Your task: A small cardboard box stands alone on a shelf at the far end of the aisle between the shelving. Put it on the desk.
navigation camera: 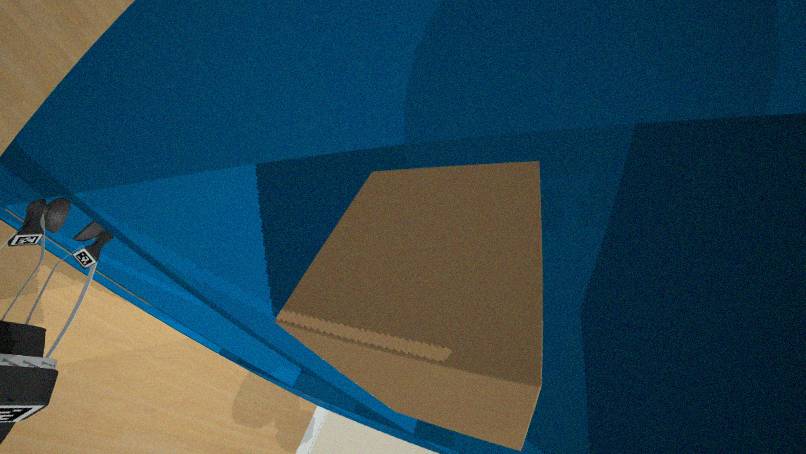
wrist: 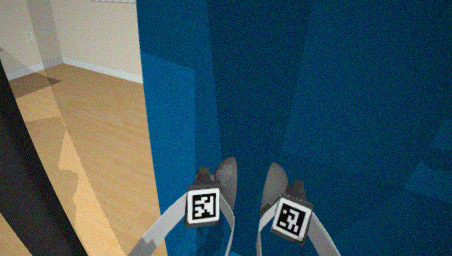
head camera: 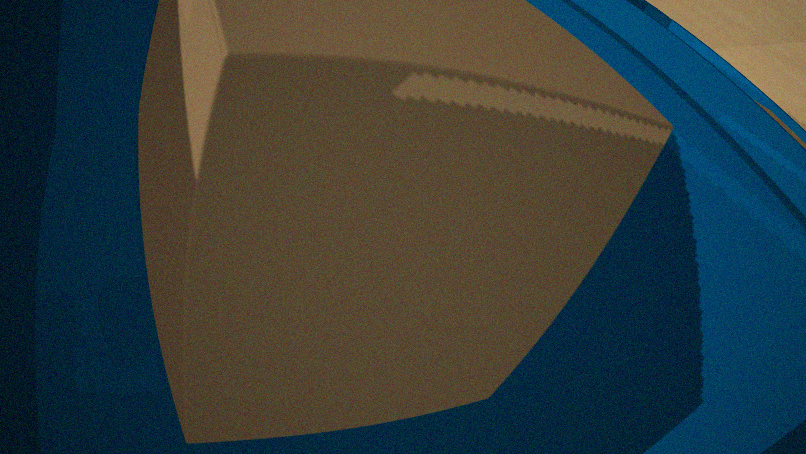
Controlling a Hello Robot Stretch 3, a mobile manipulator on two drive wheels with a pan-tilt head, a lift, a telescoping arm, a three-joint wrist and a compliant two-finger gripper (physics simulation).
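Frame: origin at the robot's base, x ahead, y left, z up, level; metres.
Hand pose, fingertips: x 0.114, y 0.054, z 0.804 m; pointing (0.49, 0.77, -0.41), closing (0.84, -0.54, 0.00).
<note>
After its pixels a point has its place.
My gripper (navigation camera: 74,222) (wrist: 250,178) {x 0.114, y 0.055, z 0.804 m} is open and empty. In the wrist view its two dark fingertips stand apart in front of the blue shelving (wrist: 370,75); in the navigation view they are at the left, over the shelving's edge. The small cardboard box that the task names cannot be made out in these views. The desk does not show in them either.
A large cardboard box (head camera: 394,253) (navigation camera: 439,265) {x 0.293, y -0.017, z 1.161 m} stands close to the cameras inside the blue shelving (head camera: 750,281) {x 0.171, y 0.022, z 0.991 m} (navigation camera: 225,84) {x 0.061, y 0.076, z 1.189 m}. Wood floor (navigation camera: 146,366) {x 0.378, y -0.543, z 0.000 m} (wrist: 110,120) (head camera: 772,33) {x 0.336, y -0.486, z 0.000 m} lies beside the shelving. A pale wall (wrist: 100,40) rises behind the floor. A dark bar (wrist: 30,170) crosses the wrist view's left side.
</note>
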